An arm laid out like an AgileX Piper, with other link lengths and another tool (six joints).
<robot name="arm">
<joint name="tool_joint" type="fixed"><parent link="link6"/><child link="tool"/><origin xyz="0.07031 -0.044 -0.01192" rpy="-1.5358 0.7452 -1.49"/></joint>
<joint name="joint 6" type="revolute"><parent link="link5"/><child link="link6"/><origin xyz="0.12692 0 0.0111"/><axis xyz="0.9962 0 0.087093"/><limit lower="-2.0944" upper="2.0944"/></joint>
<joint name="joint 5" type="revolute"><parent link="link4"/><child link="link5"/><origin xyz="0 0 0"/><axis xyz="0 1 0"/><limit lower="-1.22" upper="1.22"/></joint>
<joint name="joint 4" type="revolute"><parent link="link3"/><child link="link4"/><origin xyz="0.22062 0 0.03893"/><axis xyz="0.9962 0 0.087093"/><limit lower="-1.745" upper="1.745"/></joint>
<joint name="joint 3" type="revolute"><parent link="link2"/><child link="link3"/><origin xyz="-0.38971 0 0.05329"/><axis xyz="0 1 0"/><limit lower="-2.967" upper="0"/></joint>
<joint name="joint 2" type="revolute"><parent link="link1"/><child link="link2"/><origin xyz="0 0 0"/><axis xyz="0 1 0"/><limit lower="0" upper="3.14"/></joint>
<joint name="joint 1" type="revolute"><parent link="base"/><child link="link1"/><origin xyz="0 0 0.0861"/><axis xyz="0 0 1"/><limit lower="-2.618" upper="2.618"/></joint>
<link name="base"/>
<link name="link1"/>
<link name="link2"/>
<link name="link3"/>
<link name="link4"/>
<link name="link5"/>
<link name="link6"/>
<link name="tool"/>
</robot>
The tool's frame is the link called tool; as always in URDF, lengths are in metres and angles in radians.
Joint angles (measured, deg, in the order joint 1, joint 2, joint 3, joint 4, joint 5, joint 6), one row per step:
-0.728, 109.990, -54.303, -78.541, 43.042, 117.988
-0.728, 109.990, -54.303, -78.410, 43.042, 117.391
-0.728, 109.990, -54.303, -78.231, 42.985, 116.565
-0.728, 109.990, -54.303, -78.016, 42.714, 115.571
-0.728, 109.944, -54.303, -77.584, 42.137, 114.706
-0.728, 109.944, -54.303, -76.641, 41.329, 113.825
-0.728, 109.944, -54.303, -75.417, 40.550, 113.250
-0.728, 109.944, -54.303, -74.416, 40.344, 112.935
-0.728, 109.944, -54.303, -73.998, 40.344, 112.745
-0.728, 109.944, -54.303, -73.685, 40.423, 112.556
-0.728, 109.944, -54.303, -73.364, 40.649, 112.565
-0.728, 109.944, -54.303, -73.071, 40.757, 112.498
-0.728, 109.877, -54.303, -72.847, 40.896, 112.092
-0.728, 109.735, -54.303, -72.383, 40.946, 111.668
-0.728, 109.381, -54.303, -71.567, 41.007, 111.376
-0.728, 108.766, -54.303, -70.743, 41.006, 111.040
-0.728, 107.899, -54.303, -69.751, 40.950, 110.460
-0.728, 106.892, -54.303, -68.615, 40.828, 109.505
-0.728, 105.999, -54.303, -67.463, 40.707, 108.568
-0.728, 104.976, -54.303, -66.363, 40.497, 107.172
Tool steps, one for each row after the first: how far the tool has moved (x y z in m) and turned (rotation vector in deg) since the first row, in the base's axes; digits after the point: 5 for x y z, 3 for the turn. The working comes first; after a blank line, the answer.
Tool pose at each row, in the base's axes (x y z in m, rotation vector in deg; the steps are taken from these numbers as rounded here):
0.36400, -0.15054, 0.13647, 9.037, 145.729, -50.234
0.36378, -0.15072, 0.13662, 8.468, 146.001, -50.399
0.36359, -0.15085, 0.13673, 7.646, 146.376, -50.555
0.36381, -0.15059, 0.13649, 6.552, 146.833, -50.487
0.36422, -0.14936, 0.13556, 5.740, 147.293, -49.858
0.36420, -0.14702, 0.13315, 5.379, 147.993, -48.678
0.36361, -0.14417, 0.13022, 5.746, 148.669, -47.256
0.36223, -0.14263, 0.12852, 6.451, 149.156, -46.564
0.36148, -0.14219, 0.12799, 6.714, 149.379, -46.401
0.36075, -0.14205, 0.12775, 6.890, 149.565, -46.392
0.35966, -0.14209, 0.12764, 7.395, 149.692, -46.491
0.35888, -0.14196, 0.12741, 7.715, 149.830, -46.485
0.35815, -0.14219, 0.12795, 7.565, 149.999, -46.657
0.35712, -0.14190, 0.12846, 7.664, 150.192, -46.567
0.35526, -0.14105, 0.12969, 8.431, 150.272, -46.185
0.35332, -0.14006, 0.13244, 9.211, 150.119, -45.658
0.35102, -0.13883, 0.13650, 9.935, 149.869, -44.969
0.34850, -0.13745, 0.14125, 10.357, 149.660, -44.189
0.34603, -0.13600, 0.14523, 10.764, 149.547, -43.408
0.34375, -0.13471, 0.15015, 10.515, 149.432, -42.667

-0.00022, -0.00018, 0.00015, -0.125, 0.401, 0.287
-0.00041, -0.00031, 0.00026, -0.256, 0.943, 0.724
-0.00019, -0.00005, 0.00002, -0.263, 1.548, 1.379
0.00022, 0.00118, -0.00091, 0.140, 1.939, 1.980
0.00020, 0.00352, -0.00332, 1.036, 2.303, 2.357
-0.00039, 0.00637, -0.00625, 2.199, 2.442, 2.306
-0.00177, 0.00791, -0.00795, 2.890, 2.555, 1.889
-0.00252, 0.00835, -0.00848, 3.096, 2.662, 1.701
-0.00325, 0.00849, -0.00872, 3.179, 2.796, 1.542
-0.00434, 0.00845, -0.00883, 3.229, 2.843, 1.149
-0.00512, 0.00858, -0.00906, 3.320, 2.907, 0.904
-0.00585, 0.00835, -0.00852, 3.228, 3.137, 0.925
-0.00688, 0.00864, -0.00801, 3.353, 3.270, 0.836
-0.00874, 0.00949, -0.00678, 3.743, 3.096, 0.395
-0.01068, 0.01048, -0.00403, 4.170, 2.670, 0.030
-0.01298, 0.01171, 0.00003, 4.670, 2.125, -0.238
-0.01550, 0.01309, 0.00478, 5.194, 1.651, -0.293
-0.01797, 0.01454, 0.00876, 5.742, 1.270, -0.360
-0.02025, 0.01583, 0.01368, 6.159, 1.014, 0.010

